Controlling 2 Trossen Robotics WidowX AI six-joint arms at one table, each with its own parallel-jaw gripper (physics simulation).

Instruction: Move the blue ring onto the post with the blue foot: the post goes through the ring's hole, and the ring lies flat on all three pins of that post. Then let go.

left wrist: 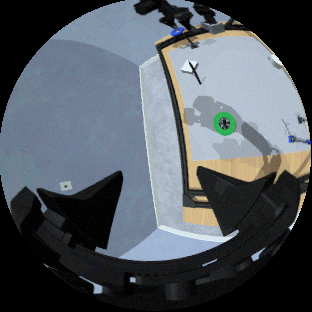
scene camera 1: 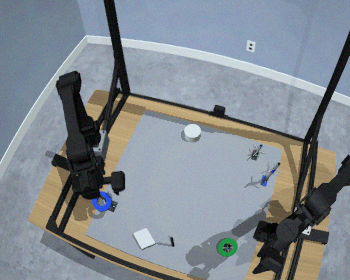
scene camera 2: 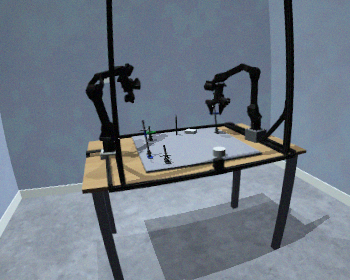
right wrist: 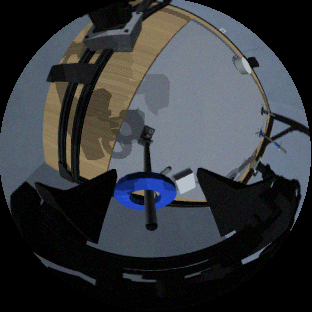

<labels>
The same spot on a grey mat: (left wrist: 233, 79) is (scene camera 2: 181, 140).
</labels>
